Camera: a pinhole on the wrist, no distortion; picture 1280 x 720 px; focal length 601.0 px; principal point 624.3 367.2 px. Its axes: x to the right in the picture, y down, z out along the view. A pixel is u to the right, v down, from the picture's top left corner.
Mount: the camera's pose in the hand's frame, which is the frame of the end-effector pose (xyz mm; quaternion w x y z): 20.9 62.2 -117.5 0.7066 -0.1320 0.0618 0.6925
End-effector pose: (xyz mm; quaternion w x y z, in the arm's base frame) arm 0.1 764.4 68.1 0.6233 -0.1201 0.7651 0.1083
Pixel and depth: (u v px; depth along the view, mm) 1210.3 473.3 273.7
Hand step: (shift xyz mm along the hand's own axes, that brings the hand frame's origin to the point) -44.4 393.8 67.6
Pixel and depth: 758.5 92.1 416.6
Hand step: 173.9 263.9 275.5
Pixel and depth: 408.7 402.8 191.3
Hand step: -10.9 48.3 83.1
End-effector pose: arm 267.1 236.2 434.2 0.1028 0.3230 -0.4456 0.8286
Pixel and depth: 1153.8 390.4 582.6
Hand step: -40.0 714.8 299.4
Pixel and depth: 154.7 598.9 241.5
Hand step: -101.1 -53.1 155.3
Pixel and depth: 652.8 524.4 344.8
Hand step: -101.2 172.3 199.1
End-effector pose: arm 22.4 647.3 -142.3 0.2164 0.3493 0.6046 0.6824
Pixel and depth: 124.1 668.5 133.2
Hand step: -61.9 -7.8 33.2
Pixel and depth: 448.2 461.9 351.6
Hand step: -71.2 59.1 241.4
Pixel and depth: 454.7 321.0 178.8
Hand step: 15.8 62.2 68.7
